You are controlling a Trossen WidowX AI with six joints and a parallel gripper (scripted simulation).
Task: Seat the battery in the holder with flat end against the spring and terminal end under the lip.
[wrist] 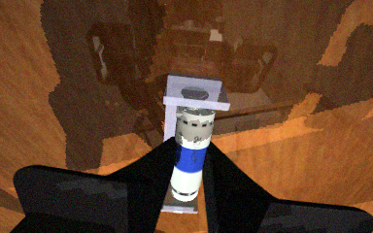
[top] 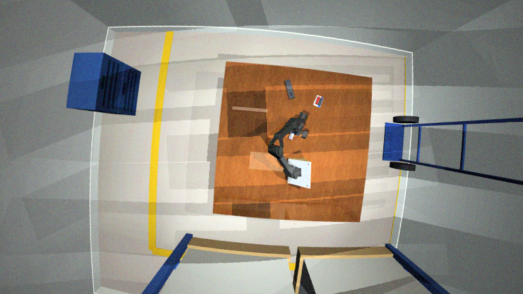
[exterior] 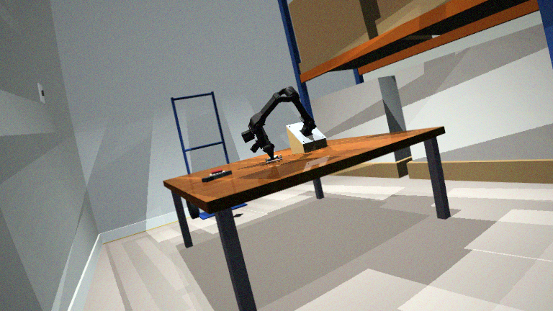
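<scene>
The battery is 10 mm above my gripper tip. From my gripper tip the other things lie so: dark bar: 360 mm ahead, 20 mm to the left; then white card: 270 mm ahead, 220 mm to the right.
</scene>
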